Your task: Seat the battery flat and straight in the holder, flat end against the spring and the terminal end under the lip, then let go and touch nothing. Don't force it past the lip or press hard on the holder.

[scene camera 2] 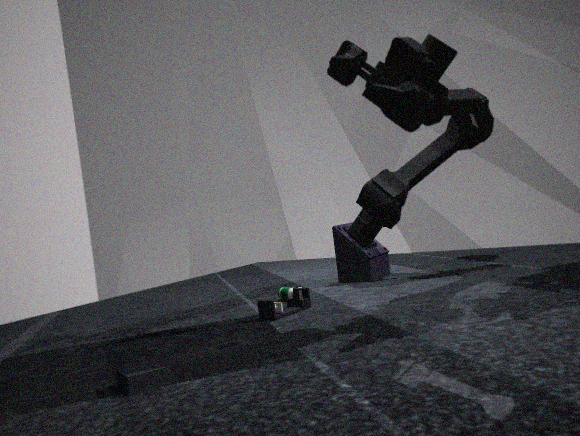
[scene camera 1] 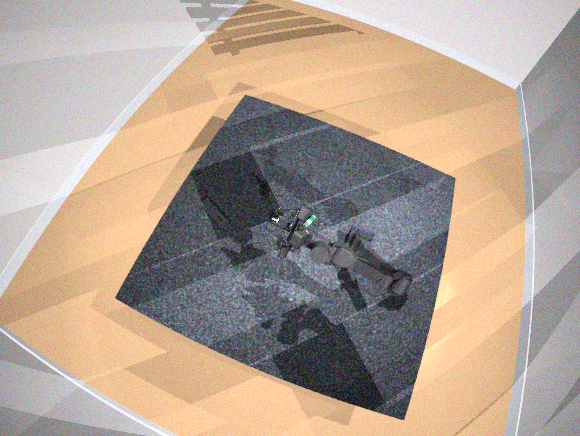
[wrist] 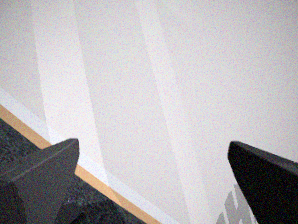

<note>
My gripper (scene camera 2: 350, 73) is open, with nothing in its grasp.
My gripper is seen too in scene camera 1 (scene camera 1: 270, 219) and in the wrist view (wrist: 155, 148).
</note>
